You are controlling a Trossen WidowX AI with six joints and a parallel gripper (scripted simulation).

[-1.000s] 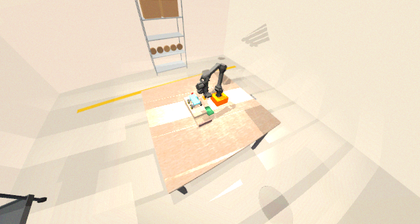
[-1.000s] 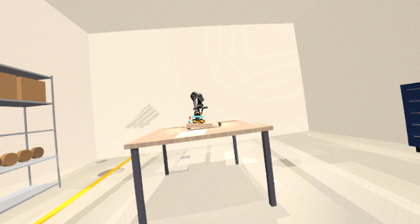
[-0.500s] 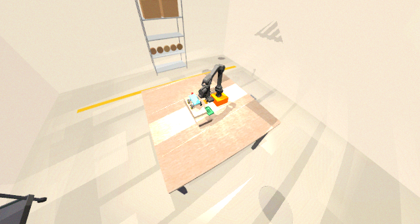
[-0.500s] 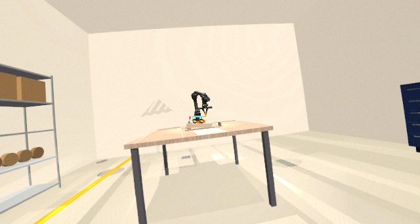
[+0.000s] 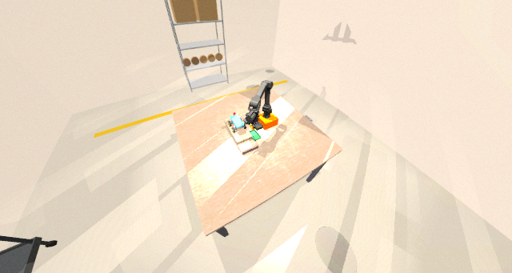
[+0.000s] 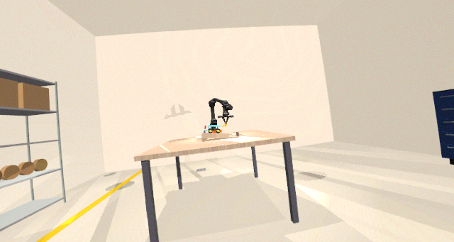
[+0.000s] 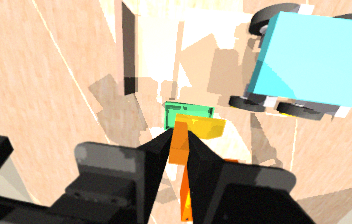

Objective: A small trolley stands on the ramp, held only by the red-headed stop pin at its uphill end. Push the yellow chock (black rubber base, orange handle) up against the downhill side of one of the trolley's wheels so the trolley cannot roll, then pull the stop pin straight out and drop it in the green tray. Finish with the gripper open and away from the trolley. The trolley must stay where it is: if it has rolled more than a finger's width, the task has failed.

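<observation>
My gripper tip is now 30 mm short of the red-headed stop pin, 250 mm to the left of it and 30 mm above it. From my gripper tip the other things lie so: yellow chock (20 mm to the right, 10 mm below); green tray (40 mm behind, 30 mm to the right, 160 mm below); blue trolley (70 mm ahead, 160 mm to the right, 40 mm below).
</observation>
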